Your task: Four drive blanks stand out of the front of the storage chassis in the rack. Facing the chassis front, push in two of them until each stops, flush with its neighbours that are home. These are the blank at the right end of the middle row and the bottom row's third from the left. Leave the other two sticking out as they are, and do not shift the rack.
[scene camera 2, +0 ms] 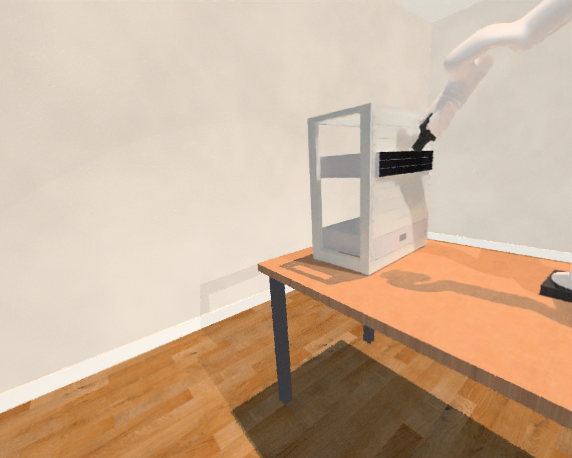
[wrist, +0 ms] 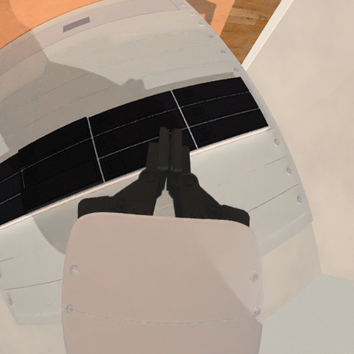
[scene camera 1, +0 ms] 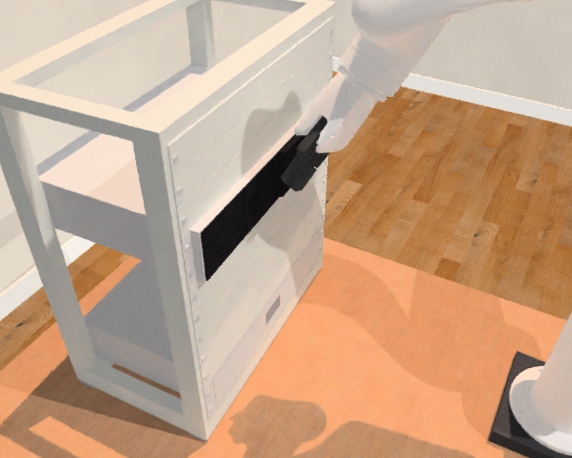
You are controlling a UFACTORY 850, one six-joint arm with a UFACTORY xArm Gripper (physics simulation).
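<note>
The storage chassis [scene camera 1: 195,254] [scene camera 2: 377,164] [wrist: 231,140] sits in the white rack [scene camera 1: 155,150] [scene camera 2: 365,200], with black drive blanks in three rows. The wrist view is upside down, so the chassis's left end is at its right. The bottom row's third blank from the left [wrist: 54,137] stands out there, with a step at its outer edge. The middle row's right-end blank is mostly out of the wrist view and hidden by the gripper in scene camera 1. My gripper [scene camera 1: 291,184] [scene camera 2: 418,148] [wrist: 168,140] is shut and empty, fingertips before the second column; touching cannot be told.
Light panels cover the rack front above and below the chassis. The rack stands on the orange table [scene camera 1: 380,400] [scene camera 2: 475,320]. The robot's base [scene camera 1: 515,430] [scene camera 2: 555,290] is on the table in front of the rack. The arm slopes down from the upper right.
</note>
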